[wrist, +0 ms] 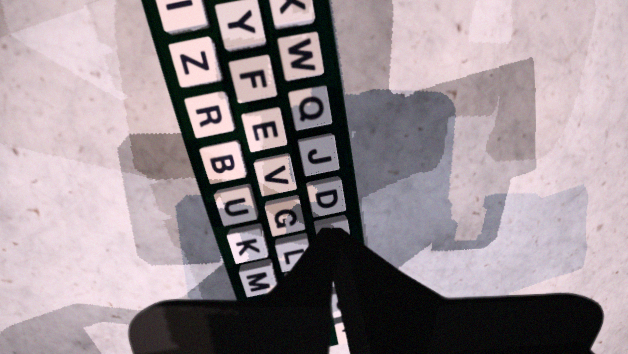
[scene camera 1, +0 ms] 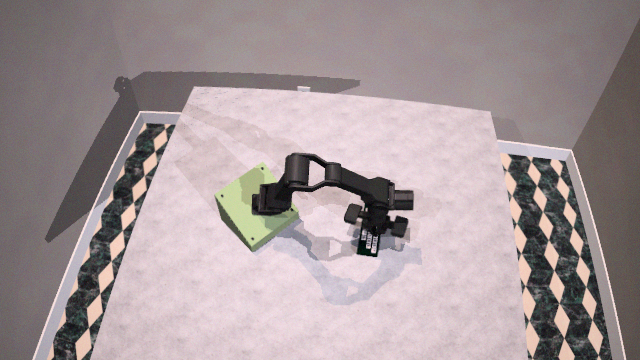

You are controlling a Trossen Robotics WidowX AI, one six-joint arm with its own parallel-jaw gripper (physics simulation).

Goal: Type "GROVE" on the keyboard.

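Where they show: gripper, fingertip midpoint: (wrist: 330,237) (scene camera 1: 375,235); arm's base, link origin: (scene camera 1: 262,205).
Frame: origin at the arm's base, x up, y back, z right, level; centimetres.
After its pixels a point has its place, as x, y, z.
The keyboard (scene camera 1: 367,253) {-7.1, -29.7, 18.2} (wrist: 345,150) {-7.1, -35.8, 9.7} is a narrow dark green board with three columns of pale letter keys, lying on the table. In the wrist view the G key (wrist: 285,218) {-6.5, -32.3, 10.7}, V key (wrist: 274,175) {-6.6, -32.9, 9.0}, E key (wrist: 264,131) {-6.6, -33.5, 7.4} and R key (wrist: 209,116) {-6.6, -32.2, 5.9} show. My black gripper (scene camera 1: 375,231) {-6.6, -33.4, 12.5} (wrist: 330,237) {-6.6, -33.4, 12.5} is shut and empty. Its tips are over the key just below the D key (wrist: 326,198) {-6.5, -34.2, 10.9}, at the board's right side. That key is mostly hidden and its letter cannot be read. Whether the tips touch it cannot be told. The fingers also hide part of the L key (wrist: 290,255) {-6.6, -31.6, 12.3}.
A light green block (scene camera 1: 232,202) {2.9, 8.9, -0.2} under the arm's base stands left of the keyboard. The arm (scene camera 1: 332,174) {32.8, -17.5, 18.3} arches from it over the pale table (scene camera 1: 300,320) {-8.2, -6.3, 36.4}. The table's right edge lies beyond the gripper. Arm shadows fall around the keyboard.
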